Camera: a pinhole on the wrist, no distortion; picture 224 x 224 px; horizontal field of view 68.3 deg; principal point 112.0 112.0 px. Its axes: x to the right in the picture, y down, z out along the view. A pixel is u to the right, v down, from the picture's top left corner.
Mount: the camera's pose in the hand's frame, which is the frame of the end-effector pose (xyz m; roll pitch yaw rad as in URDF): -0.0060 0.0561 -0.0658 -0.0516 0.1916 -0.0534
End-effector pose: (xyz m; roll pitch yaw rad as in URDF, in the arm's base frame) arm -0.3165 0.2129 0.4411 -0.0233 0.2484 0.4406
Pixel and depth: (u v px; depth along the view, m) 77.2 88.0 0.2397
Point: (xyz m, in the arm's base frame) -0.3023 0.2617 0.6180
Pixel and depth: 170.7 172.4 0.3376
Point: -0.1874 0.4865 0.6209
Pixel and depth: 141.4 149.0 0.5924
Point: -0.1119 0.5513 0.8561
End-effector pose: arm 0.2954 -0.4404 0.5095 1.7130 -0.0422 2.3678
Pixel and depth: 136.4 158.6 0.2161
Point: 0.3558 -0.2853 0.6159
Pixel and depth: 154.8 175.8 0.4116
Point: 0.4052 -0.0747 0.6972
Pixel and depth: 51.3 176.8 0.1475
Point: 0.3907 -0.3898 0.6176
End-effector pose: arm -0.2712 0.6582 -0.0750 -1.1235 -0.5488 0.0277
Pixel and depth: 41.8 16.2 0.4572
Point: -0.5642 0.9629 0.1602
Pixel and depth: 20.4 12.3 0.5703
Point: -0.7163 1.0539 0.2105
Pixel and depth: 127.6 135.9 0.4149
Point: -0.1959 1.0151 0.0061
